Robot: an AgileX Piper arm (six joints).
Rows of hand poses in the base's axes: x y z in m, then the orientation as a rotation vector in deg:
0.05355, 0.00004, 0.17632, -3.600, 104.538, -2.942
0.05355, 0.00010, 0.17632, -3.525, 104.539, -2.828
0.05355, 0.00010, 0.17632, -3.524, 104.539, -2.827
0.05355, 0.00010, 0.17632, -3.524, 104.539, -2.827
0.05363, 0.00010, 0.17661, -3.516, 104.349, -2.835
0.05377, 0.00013, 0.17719, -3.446, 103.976, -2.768
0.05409, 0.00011, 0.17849, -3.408, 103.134, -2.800
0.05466, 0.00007, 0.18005, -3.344, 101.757, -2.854
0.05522, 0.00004, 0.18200, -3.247, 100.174, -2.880
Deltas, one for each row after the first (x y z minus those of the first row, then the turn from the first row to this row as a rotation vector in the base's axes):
0.00000, 0.00006, 0.00000, 0.118, 0.000, 0.009
0.00000, 0.00006, 0.00000, 0.119, 0.000, 0.009
0.00000, 0.00006, 0.00000, 0.119, 0.000, 0.009
0.00008, 0.00006, 0.00029, 0.117, -0.191, 0.006
0.00022, 0.00009, 0.00087, 0.200, -0.565, 0.007
0.00054, 0.00007, 0.00217, 0.195, -1.408, -0.005
0.00111, 0.00003, 0.00373, 0.188, -2.787, -0.027
0.00167, 0.00000, 0.00568, 0.217, -4.372, -0.050

